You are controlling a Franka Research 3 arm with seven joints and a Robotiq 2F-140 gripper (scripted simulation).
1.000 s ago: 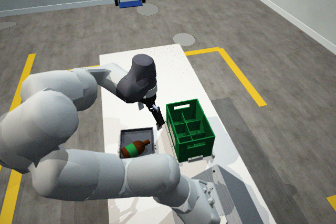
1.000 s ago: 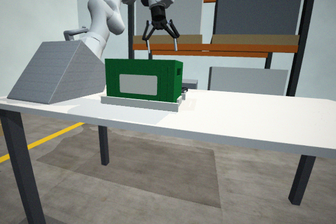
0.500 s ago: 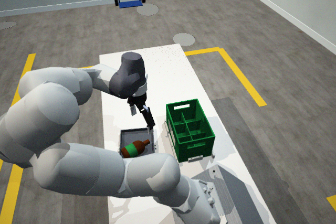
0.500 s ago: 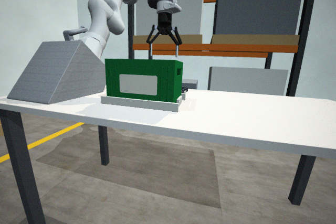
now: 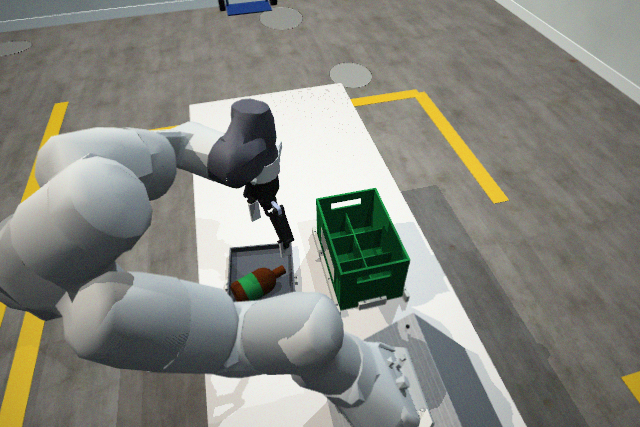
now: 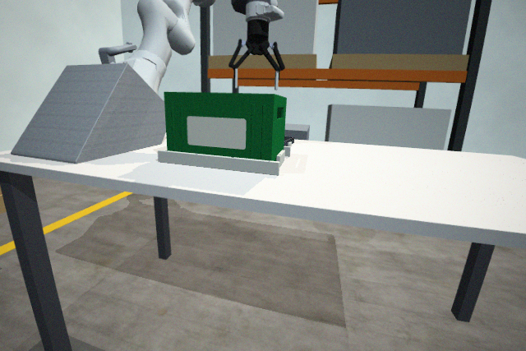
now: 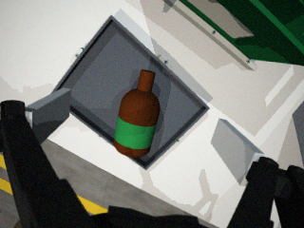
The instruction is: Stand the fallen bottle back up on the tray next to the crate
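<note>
My gripper is now 180 mm above the brown bottle, 50 mm to the right of it and 10 mm past it. From my hand the other things lie so: grey tray 210 mm below, 40 mm to the left, 10 mm ahead; then green crate 240 mm to the right, 130 mm below, 30 mm behind.
</note>
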